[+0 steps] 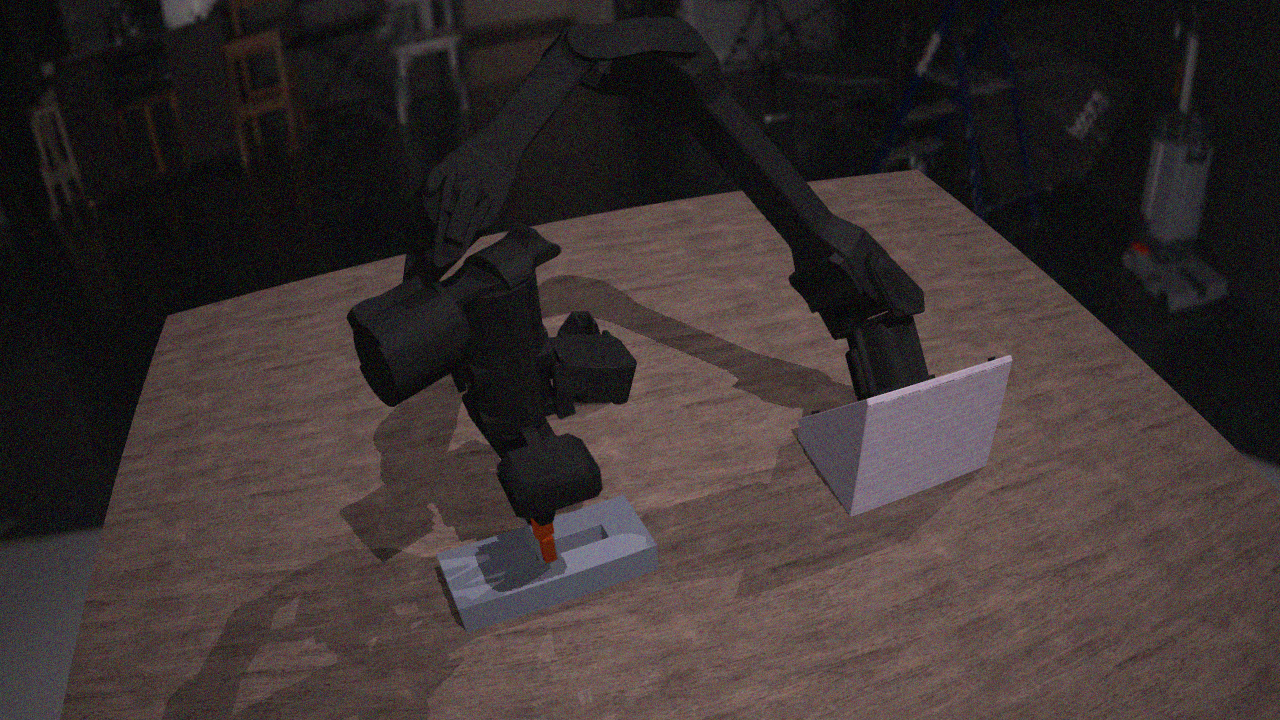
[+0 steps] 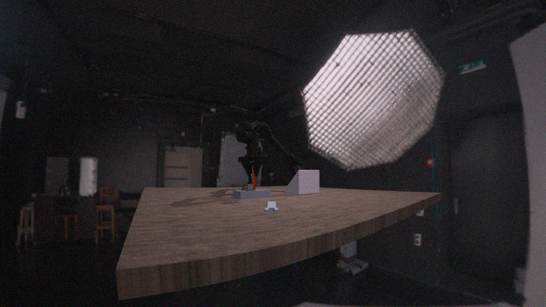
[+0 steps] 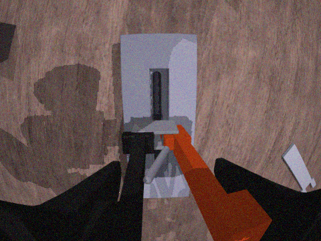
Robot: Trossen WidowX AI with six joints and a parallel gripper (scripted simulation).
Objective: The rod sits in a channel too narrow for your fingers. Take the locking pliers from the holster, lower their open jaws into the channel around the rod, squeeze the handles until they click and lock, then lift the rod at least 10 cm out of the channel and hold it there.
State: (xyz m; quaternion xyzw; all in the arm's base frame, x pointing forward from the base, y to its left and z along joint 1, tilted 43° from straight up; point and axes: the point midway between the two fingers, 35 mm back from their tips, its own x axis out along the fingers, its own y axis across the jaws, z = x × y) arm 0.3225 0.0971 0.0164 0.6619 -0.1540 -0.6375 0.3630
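The grey block lies 80 mm below my gripper tip. Round my gripper tip: dark rod 90 mm below, 10 mm to the right; orange handle 20 mm to the left; small grey holster 270 mm to the right, 90 mm below, 60 mm behind.
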